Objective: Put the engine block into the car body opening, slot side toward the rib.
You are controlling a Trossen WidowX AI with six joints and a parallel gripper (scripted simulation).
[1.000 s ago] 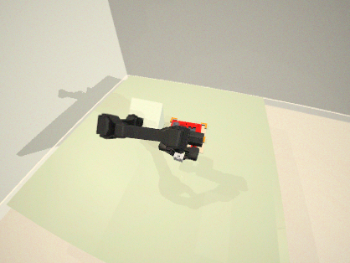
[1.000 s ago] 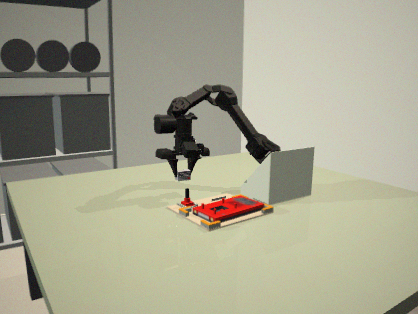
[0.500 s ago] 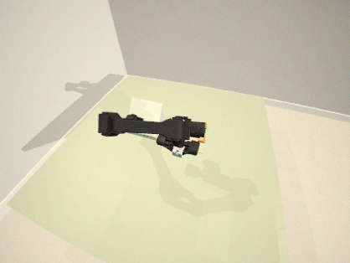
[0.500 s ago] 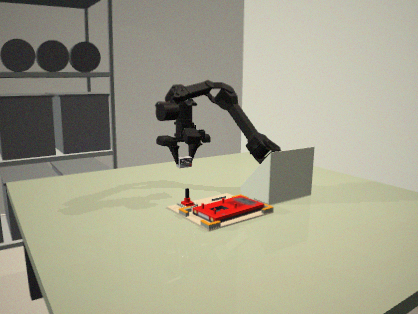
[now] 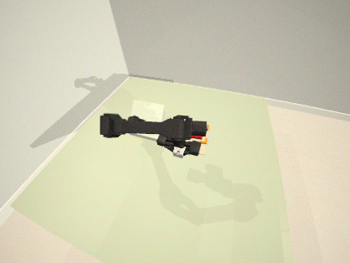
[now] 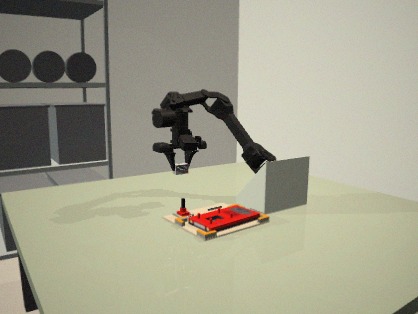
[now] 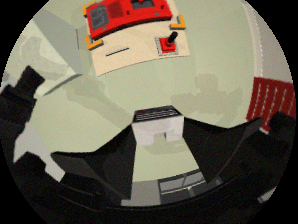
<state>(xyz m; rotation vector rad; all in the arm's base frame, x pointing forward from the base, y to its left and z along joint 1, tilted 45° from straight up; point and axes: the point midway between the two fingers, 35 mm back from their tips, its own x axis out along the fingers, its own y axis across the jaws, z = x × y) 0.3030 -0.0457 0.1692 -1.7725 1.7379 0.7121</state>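
My gripper tip is 60 mm short of the black upright peg, 130 mm to the right of it and 90 mm above it. Also, from my gripper tip: grey engine block (10 mm above).
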